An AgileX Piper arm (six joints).
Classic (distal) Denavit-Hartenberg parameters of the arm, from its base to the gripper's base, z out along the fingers. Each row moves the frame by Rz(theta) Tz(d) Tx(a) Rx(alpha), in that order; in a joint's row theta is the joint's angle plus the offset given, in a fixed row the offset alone. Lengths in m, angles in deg.
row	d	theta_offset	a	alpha
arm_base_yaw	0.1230	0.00	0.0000	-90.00
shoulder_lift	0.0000	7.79	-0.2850	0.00
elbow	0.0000	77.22	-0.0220	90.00
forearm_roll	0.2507	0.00	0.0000	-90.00
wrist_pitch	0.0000	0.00	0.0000	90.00
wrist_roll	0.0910	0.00	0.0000	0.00
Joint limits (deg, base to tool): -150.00..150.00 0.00..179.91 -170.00..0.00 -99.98..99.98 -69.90..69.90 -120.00..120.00
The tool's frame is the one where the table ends.
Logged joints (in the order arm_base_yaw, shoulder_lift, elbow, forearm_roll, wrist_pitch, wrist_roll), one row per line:
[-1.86, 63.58, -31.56, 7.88, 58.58, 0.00]
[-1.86, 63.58, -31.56, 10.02, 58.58, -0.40]
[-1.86, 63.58, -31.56, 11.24, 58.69, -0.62]
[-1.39, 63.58, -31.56, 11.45, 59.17, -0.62]
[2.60, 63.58, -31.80, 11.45, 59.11, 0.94]
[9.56, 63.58, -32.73, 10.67, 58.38, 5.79]
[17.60, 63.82, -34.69, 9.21, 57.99, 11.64]
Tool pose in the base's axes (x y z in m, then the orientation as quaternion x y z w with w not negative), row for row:
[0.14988, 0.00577, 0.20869, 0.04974, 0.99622, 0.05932, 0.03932]
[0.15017, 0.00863, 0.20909, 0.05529, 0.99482, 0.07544, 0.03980]
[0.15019, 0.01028, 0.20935, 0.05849, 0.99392, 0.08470, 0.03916]
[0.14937, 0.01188, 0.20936, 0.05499, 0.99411, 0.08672, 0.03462]
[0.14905, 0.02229, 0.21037, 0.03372, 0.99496, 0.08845, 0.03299]
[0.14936, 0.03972, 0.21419, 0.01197, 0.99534, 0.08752, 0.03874]
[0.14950, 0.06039, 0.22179, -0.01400, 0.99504, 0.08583, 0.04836]
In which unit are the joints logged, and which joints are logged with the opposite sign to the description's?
The joints are logged in degrees. Opposite sign: none.
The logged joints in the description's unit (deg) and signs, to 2 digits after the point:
[-1.86, 63.58, -31.56, 7.88, 58.58, 0.00]
[-1.86, 63.58, -31.56, 10.02, 58.58, -0.40]
[-1.86, 63.58, -31.56, 11.24, 58.69, -0.62]
[-1.39, 63.58, -31.56, 11.45, 59.17, -0.62]
[2.60, 63.58, -31.80, 11.45, 59.11, 0.94]
[9.56, 63.58, -32.73, 10.67, 58.38, 5.79]
[17.60, 63.82, -34.69, 9.21, 57.99, 11.64]

